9 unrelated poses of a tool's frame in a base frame.
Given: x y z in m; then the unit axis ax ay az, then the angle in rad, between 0 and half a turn.
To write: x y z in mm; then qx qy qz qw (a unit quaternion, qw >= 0). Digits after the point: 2 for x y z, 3 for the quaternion.
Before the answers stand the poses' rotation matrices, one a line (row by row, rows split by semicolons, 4 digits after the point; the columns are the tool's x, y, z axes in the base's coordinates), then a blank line. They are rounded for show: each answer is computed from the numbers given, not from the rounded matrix.
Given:
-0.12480, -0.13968, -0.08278, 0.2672, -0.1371, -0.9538, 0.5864
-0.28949, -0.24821, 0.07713, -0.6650, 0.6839, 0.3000, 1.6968
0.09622, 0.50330, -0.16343, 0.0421, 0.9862, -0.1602, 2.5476
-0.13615, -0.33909, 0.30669, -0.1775, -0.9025, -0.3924, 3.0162
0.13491, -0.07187, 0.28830, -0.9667, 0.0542, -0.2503, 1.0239
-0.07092, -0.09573, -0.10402, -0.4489, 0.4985, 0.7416, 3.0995
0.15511, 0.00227, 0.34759, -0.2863, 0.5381, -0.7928, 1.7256
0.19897, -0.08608, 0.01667, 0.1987, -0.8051, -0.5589, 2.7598
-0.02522, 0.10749, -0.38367, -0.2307, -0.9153, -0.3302, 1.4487
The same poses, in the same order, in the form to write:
0.8449 0.5217 -0.1184; -0.5339 0.8361 -0.1260; 0.0333 0.1697 0.9849
0.3722 -0.8096 0.4539; -0.2143 0.4009 0.8907; -0.9031 -0.4288 -0.0244
-0.8255 0.1656 0.5396; -0.0137 0.9498 -0.3125; -0.5643 -0.2653 -0.7818
-0.9294 0.3682 0.0259; 0.2701 0.6305 0.7277; 0.2516 0.6833 -0.6854
0.9685 0.1886 0.1624; -0.2389 0.5214 0.8191; 0.0698 -0.8322 0.5501
-0.5963 -0.4786 -0.6445; -0.4162 -0.5023 0.7579; -0.6865 0.7202 0.1004
-0.0596 0.6055 0.7936; -0.9611 0.1800 -0.2095; -0.2697 -0.7752 0.5712
-0.8519 -0.1002 -0.5141; -0.5167 0.3217 0.7935; 0.0859 0.9415 -0.3258
0.1685 0.5132 -0.8416; -0.1423 0.8575 0.4944; 0.9754 0.0364 0.2175

-124.80, -139.68, -82.78, 0.077, -0.040, -0.276, 0.957
-289.49, -248.21, 77.13, -0.499, 0.513, 0.225, 0.661
96.22, 503.30, -163.43, 0.040, 0.943, -0.153, 0.293
-136.15, -339.09, 306.69, -0.177, -0.901, -0.392, 0.063
134.91, -71.87, 288.30, -0.474, 0.027, -0.123, 0.872
-70.92, -95.73, -104.02, -0.449, 0.498, 0.741, 0.021
155.11, 2.27, 347.59, -0.217, 0.409, -0.602, 0.650
198.97, -86.08, 16.67, 0.195, -0.790, -0.549, 0.190
-25.22, 107.49, -383.67, -0.153, -0.607, -0.219, 0.749

